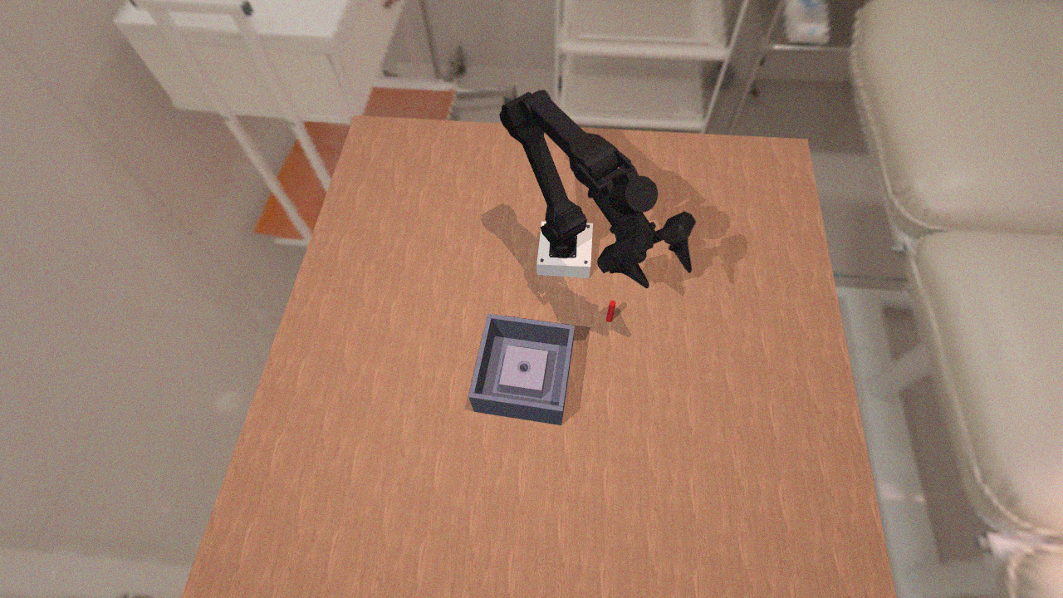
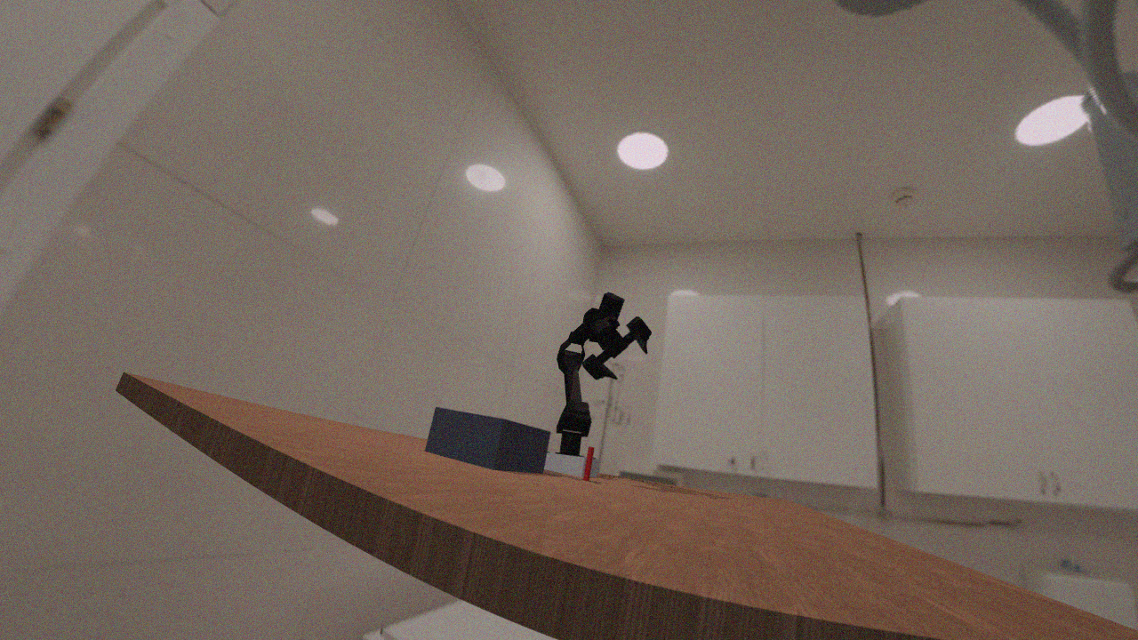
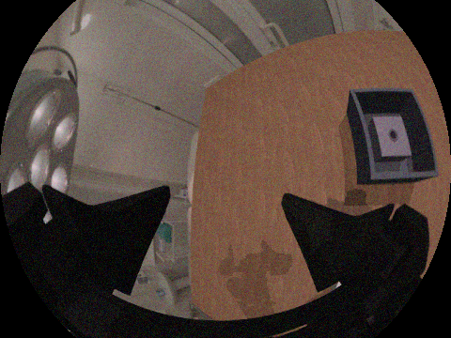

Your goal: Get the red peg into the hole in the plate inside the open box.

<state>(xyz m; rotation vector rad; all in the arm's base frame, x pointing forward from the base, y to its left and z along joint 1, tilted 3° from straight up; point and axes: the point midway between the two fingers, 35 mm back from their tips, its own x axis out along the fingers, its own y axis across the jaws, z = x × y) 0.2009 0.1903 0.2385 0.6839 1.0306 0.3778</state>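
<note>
My gripper tip is now 5 cm past the red peg, 8 cm to the left of it and 24 cm above it. Also, from my gripper tip: pale plate (10 cm ahead, 27 cm to the right, 23 cm below); blue-grey box (10 cm ahead, 27 cm to the right, 25 cm below).
</note>
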